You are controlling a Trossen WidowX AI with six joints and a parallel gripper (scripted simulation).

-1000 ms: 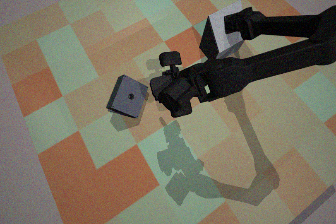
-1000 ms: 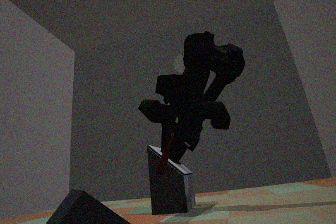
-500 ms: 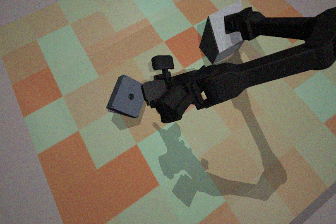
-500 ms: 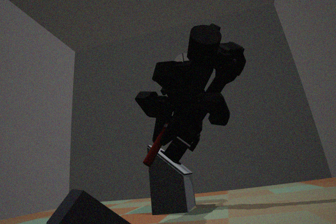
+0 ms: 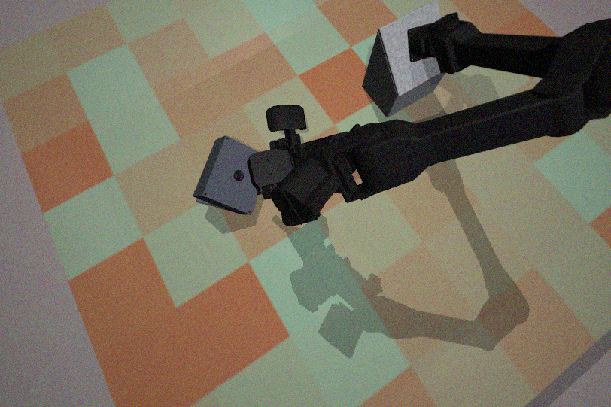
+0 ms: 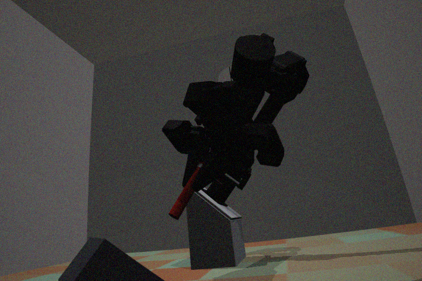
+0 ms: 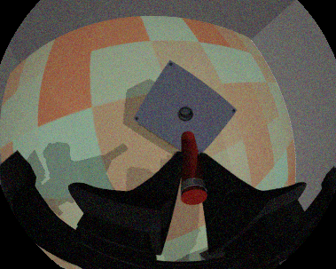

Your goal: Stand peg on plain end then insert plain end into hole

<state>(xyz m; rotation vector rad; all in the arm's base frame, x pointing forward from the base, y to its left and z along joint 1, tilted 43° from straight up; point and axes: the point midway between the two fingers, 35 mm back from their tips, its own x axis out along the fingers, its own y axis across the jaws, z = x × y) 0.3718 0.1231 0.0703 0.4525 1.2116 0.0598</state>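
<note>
The sloped panel is 70 mm ahead of my gripper tip, 50 mm to the right of it and 100 mm below it. The rest, counted from my gripper tip: red peg 10 mm behind, 10 mm to the left, 10 mm above.
</note>
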